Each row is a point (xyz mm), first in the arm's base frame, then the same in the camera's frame.
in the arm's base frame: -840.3 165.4 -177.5
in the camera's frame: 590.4 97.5 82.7
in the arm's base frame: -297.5 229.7 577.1
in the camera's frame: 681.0 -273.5 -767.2
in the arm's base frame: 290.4 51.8 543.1
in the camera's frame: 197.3 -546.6 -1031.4
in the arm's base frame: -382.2 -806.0 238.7
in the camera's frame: 406.9 -1033.9 -31.6
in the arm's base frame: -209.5 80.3 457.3
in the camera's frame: 520.1 -376.2 -678.0
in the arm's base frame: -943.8 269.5 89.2
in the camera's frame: 853.4 103.5 -70.4
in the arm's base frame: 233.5 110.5 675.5
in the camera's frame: 332.8 -536.2 -1107.1
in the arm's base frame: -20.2 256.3 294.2
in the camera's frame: 291.8 -195.4 -770.7
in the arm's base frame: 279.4 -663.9 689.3
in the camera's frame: 219.4 -1237.9 -795.9
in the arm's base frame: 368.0 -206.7 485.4
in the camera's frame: 72.1 -769.1 -926.4
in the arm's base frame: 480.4 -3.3 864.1
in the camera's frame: 257.2 -768.5 -1330.3
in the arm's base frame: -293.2 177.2 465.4
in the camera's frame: 599.2 -275.3 -674.7
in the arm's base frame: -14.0 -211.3 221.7
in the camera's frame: 186.9 -581.3 -517.7
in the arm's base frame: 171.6 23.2 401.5
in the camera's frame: 191.1 -487.9 -853.9
